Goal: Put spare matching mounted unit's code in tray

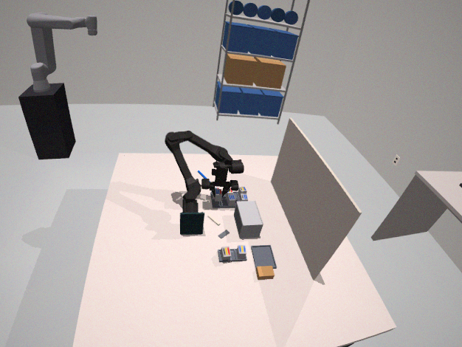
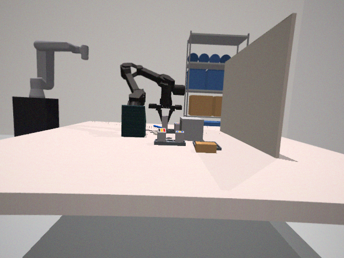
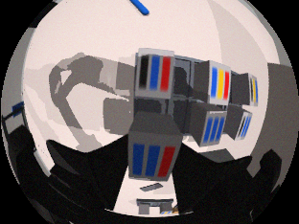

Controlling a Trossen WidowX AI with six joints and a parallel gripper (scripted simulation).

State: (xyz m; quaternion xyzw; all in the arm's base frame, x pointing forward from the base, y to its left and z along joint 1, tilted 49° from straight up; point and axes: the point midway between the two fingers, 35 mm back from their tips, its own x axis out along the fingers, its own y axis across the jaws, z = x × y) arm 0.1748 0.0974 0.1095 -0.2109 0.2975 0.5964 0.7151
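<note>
Now: gripper tip 140 mm short of the dark tray, 370 mm to the left of it and 60 mm above it. The rest, counted from my gripper tip: dark flat piece: 10 mm behind, 200 mm to the right, 60 mm below; blue pen: 20 mm behind, 240 mm to the left, 60 mm below; grey mounted unit: 120 mm ahead, 160 mm to the right, 10 mm below.
</note>
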